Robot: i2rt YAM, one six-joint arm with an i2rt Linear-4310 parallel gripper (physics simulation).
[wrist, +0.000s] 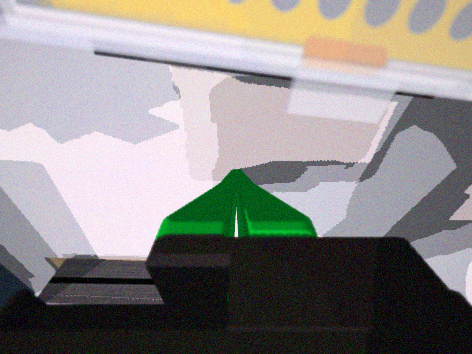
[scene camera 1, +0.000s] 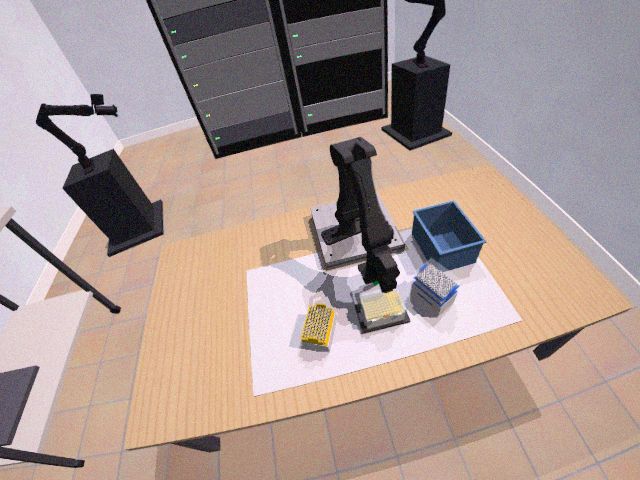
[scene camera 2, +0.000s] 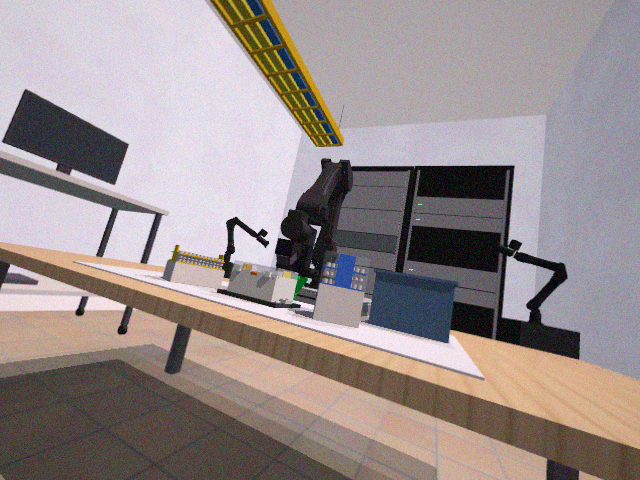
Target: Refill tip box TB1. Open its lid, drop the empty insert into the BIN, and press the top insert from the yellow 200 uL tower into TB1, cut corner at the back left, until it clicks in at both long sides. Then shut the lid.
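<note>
Tip box TB1 [scene camera 1: 381, 308] [scene camera 2: 256, 283] sits in a dark holder near the middle of the white mat. Its clear lid looks shut over a yellow insert; the insert [wrist: 175, 14] shows large at the top of the wrist view, with an orange tab [wrist: 345, 51] on the near edge. My gripper [scene camera 1: 376, 283] [scene camera 2: 301, 287] [wrist: 236, 177] is shut and empty, its green fingertips together at the arm-side edge of the box. Whether they touch it cannot be told. The yellow tower [scene camera 1: 317, 323] [scene camera 2: 194, 269] stands left of the box. The blue BIN [scene camera 1: 448, 238] [scene camera 2: 412, 305] stands at the back right.
A second tower with blue inserts [scene camera 1: 435, 285] [scene camera 2: 338, 305] stands right of TB1, between it and the bin. The white mat [scene camera 1: 276, 364] [scene camera 2: 436, 360] lies on the wooden table [scene camera 1: 191, 372]. The arm's grey base plate [scene camera 1: 330, 254] is behind the box.
</note>
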